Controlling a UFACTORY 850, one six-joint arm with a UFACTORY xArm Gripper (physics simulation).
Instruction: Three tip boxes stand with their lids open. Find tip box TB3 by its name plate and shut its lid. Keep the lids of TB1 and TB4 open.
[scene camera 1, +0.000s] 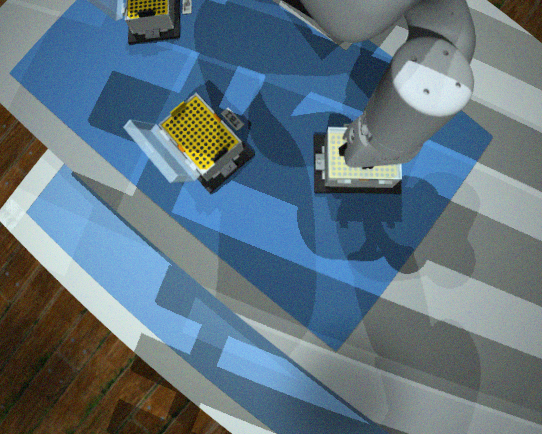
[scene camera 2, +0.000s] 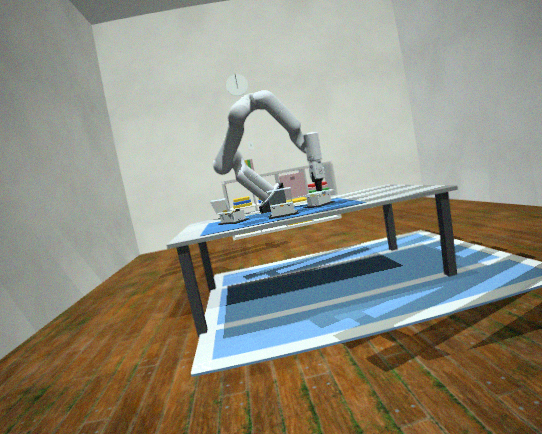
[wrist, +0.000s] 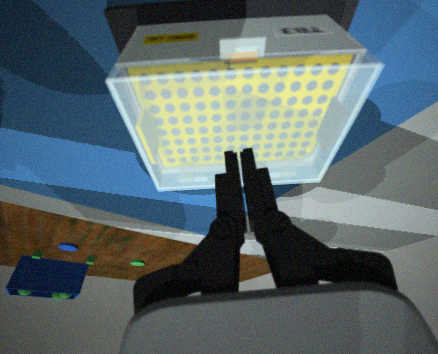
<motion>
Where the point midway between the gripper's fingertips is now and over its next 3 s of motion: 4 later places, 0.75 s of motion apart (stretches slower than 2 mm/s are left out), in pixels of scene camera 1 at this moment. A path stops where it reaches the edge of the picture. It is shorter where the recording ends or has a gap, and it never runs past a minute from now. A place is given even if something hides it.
The gripper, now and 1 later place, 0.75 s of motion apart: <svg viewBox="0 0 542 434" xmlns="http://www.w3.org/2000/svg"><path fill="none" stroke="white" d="M365 160L377 144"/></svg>
</motion>
